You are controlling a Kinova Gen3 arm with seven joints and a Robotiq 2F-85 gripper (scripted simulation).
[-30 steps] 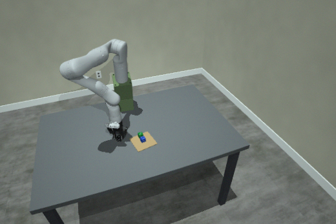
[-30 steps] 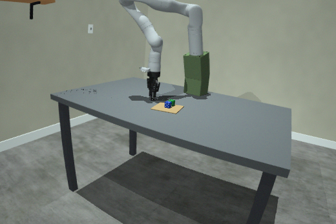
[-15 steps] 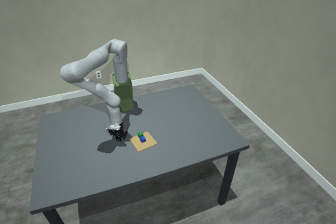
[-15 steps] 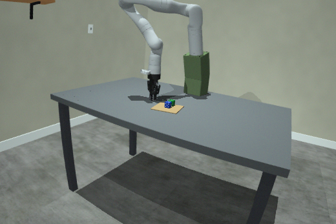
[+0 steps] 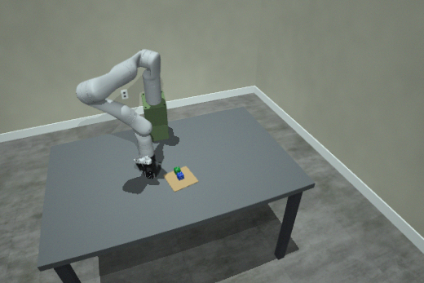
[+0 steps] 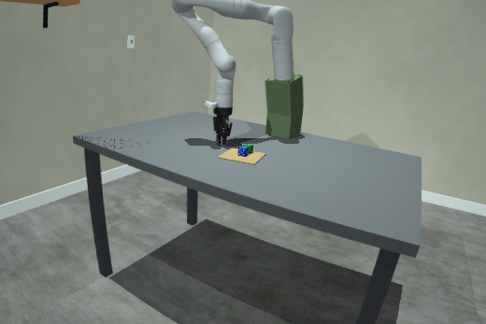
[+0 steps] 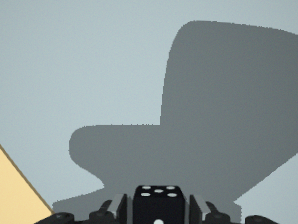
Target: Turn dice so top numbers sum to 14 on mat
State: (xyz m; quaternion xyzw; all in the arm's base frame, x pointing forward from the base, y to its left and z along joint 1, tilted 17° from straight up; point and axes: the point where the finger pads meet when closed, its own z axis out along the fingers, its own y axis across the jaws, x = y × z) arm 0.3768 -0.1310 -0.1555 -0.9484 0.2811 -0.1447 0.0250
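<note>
The black die lies right at my hand. The rest, counted from my hand: tan mat 14 cm to the left, 7 cm ahead, 2 cm below; blue die 14 cm to the left, 7 cm ahead; green die 14 cm to the left, 3 cm ahead.
</note>
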